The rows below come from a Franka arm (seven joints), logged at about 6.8 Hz.
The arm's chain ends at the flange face. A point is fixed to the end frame.
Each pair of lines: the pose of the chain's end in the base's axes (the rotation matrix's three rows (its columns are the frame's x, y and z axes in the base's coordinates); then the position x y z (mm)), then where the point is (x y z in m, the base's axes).
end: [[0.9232 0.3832 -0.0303], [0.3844 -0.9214 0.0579], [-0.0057 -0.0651 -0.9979]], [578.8 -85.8 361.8]
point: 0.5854 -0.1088 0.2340
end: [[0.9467 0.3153 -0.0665], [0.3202 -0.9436 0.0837], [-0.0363 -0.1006 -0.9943]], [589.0 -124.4 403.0]
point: 0.5888 -0.1447 0.2746
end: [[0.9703 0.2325 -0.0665], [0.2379 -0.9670 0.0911], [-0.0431 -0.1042 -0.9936]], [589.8 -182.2 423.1]
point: 0.5869 -0.2021 0.2947
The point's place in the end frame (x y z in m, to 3 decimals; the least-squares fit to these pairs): -0.002 0.032 0.126
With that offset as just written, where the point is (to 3 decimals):
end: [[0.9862 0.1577 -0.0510], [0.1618 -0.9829 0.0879], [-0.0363 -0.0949 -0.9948]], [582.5 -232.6 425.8]
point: 0.579 -0.253 0.297
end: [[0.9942 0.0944 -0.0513], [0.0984 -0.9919 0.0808], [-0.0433 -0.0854 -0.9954]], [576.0 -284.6 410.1]
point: 0.571 -0.306 0.282
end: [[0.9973 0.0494 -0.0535], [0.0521 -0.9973 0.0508], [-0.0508 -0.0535 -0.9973]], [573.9 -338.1 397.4]
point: 0.567 -0.364 0.270
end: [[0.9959 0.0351 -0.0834], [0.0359 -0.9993 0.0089], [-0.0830 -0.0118 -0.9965]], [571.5 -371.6 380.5]
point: 0.560 -0.403 0.255
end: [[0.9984 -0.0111 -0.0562], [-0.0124 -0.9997 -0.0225], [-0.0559 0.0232 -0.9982]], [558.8 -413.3 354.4]
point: 0.549 -0.448 0.229
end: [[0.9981 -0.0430 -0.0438], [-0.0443 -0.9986 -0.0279], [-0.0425 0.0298 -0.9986]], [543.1 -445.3 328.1]
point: 0.534 -0.481 0.203
